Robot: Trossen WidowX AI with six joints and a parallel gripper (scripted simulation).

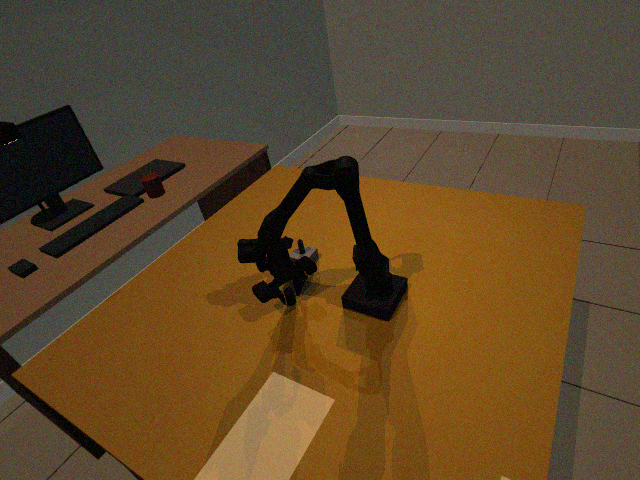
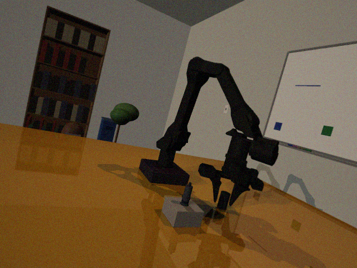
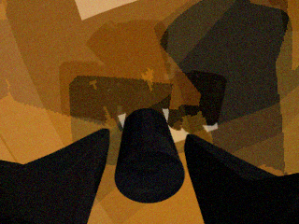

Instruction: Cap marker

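The holder block lies 70 mm ahead of my gripper tip, 170 mm to the right of it and 10 mm above it. Also, from my gripper tip: marker cap (10 mm above).
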